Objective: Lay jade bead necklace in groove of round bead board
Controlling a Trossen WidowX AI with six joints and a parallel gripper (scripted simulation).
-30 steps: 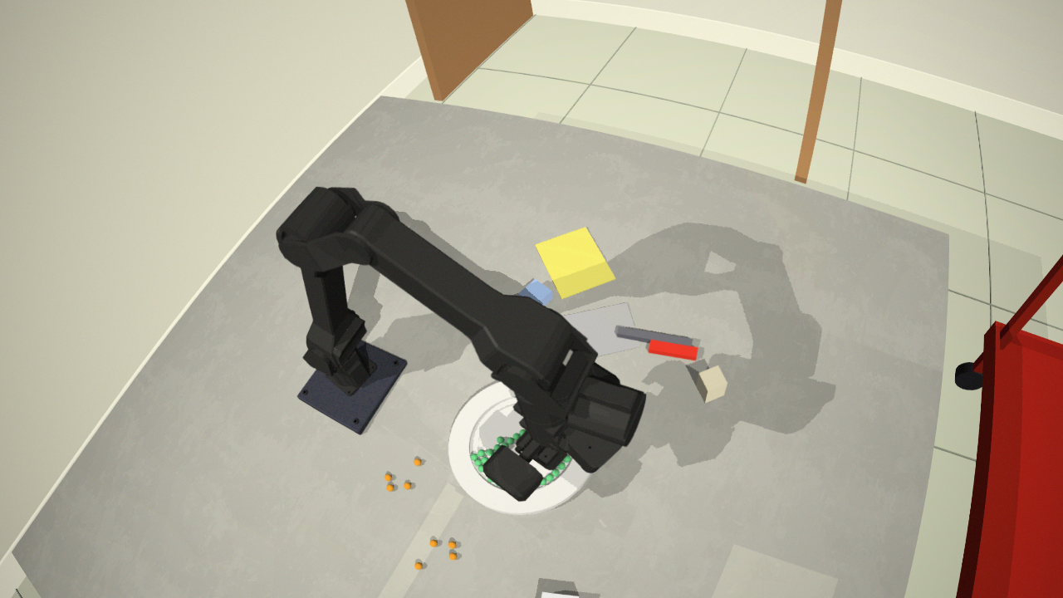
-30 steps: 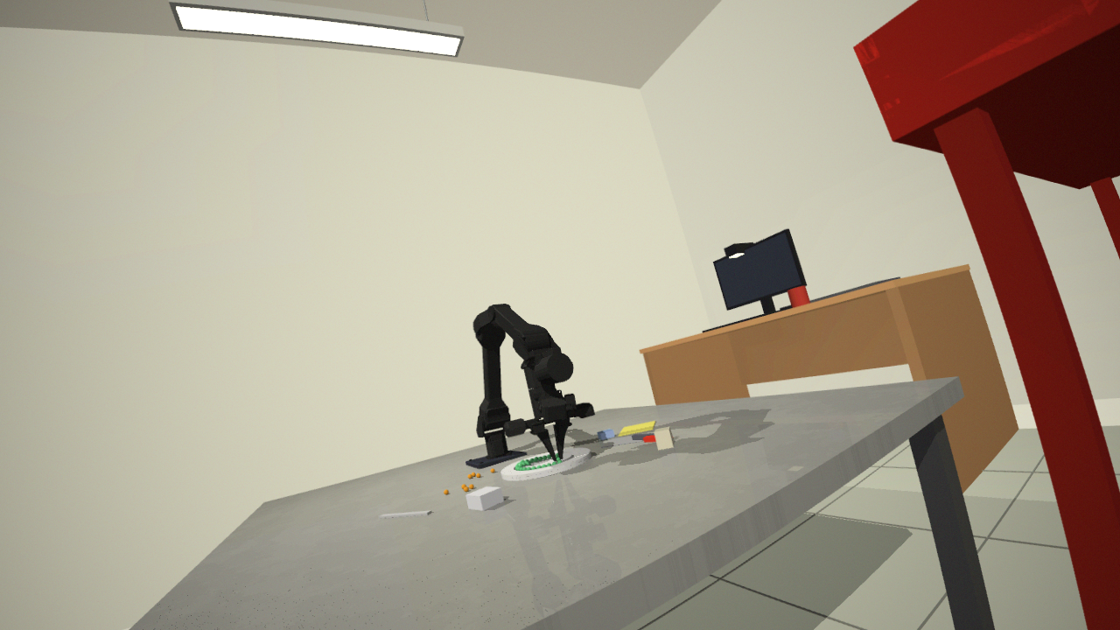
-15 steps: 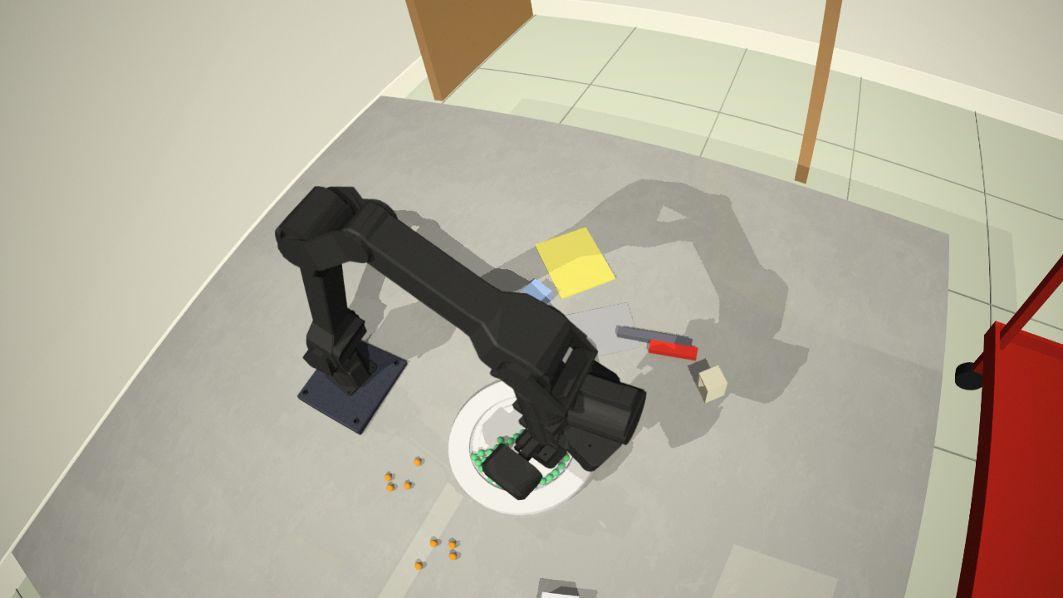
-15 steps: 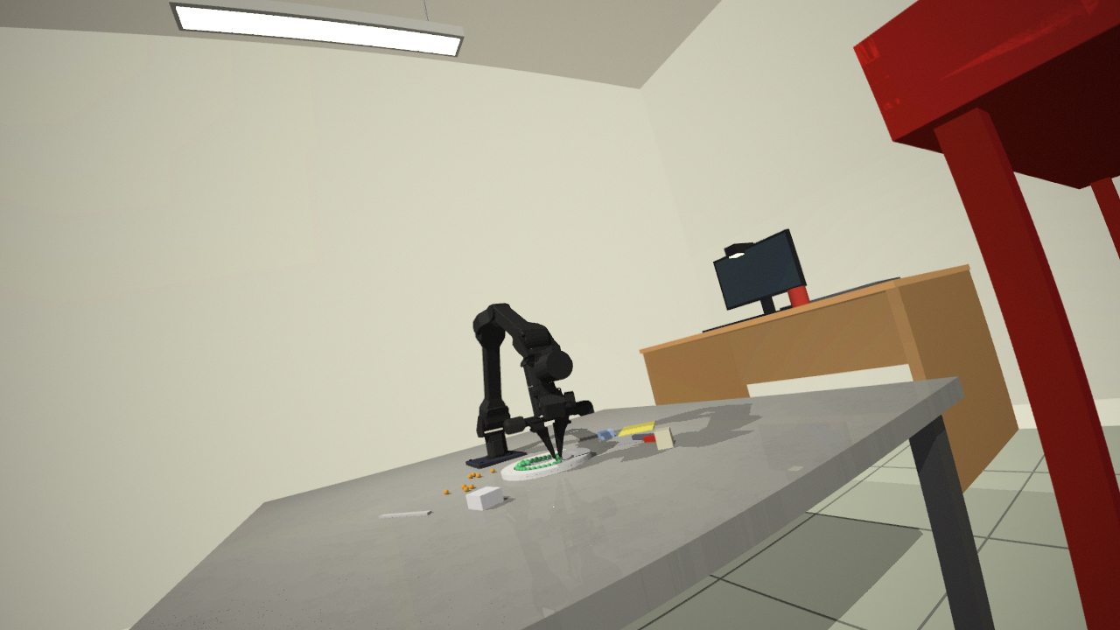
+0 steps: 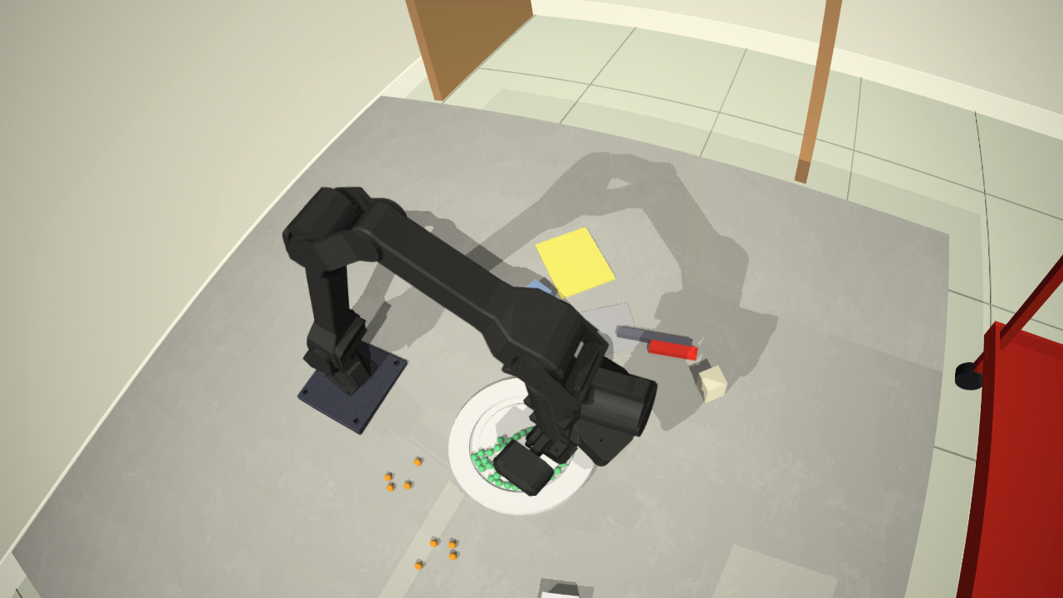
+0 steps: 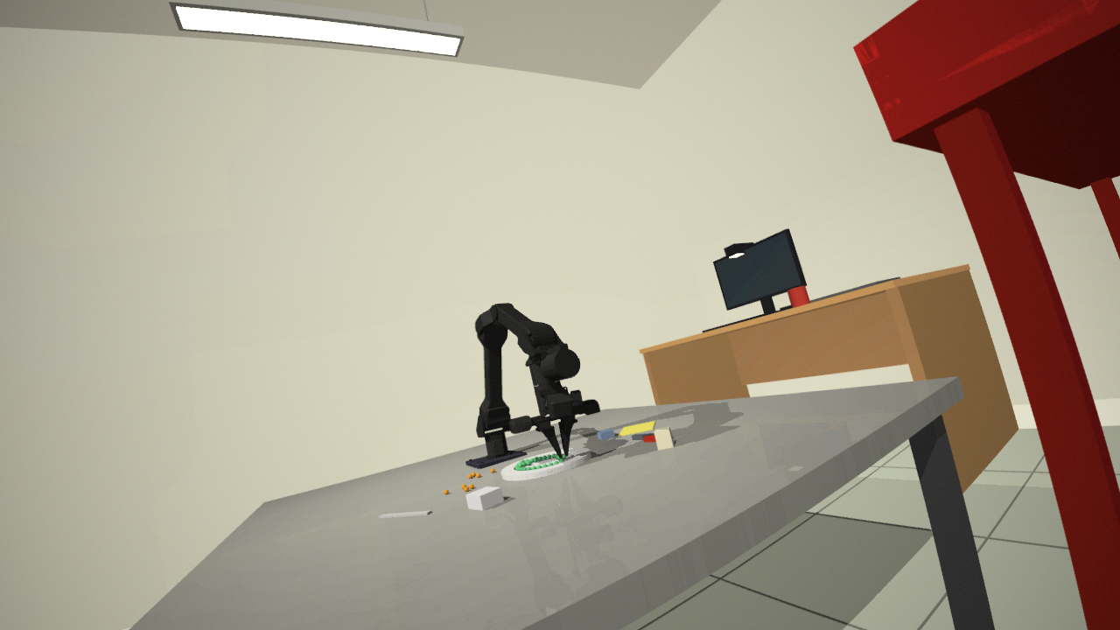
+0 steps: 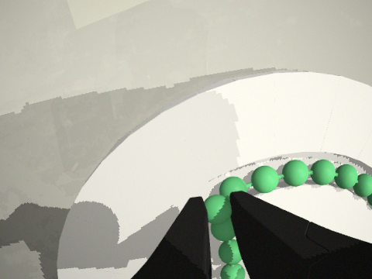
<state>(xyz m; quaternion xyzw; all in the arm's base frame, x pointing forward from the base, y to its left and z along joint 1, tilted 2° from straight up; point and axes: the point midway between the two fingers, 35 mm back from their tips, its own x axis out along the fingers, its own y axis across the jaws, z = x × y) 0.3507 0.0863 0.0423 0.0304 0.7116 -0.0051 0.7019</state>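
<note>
My gripper tip is now 60 mm past the inner disc, 30 mm to the left of it and 10 mm above it. Also, from my gripper tip: grey sheet 180 mm to the left, 80 mm behind, 20 mm below; then red bar 210 mm to the left, 20 mm ahead, 10 mm below; then bead board 60 mm behind, 30 mm to the right, 20 mm below.
</note>
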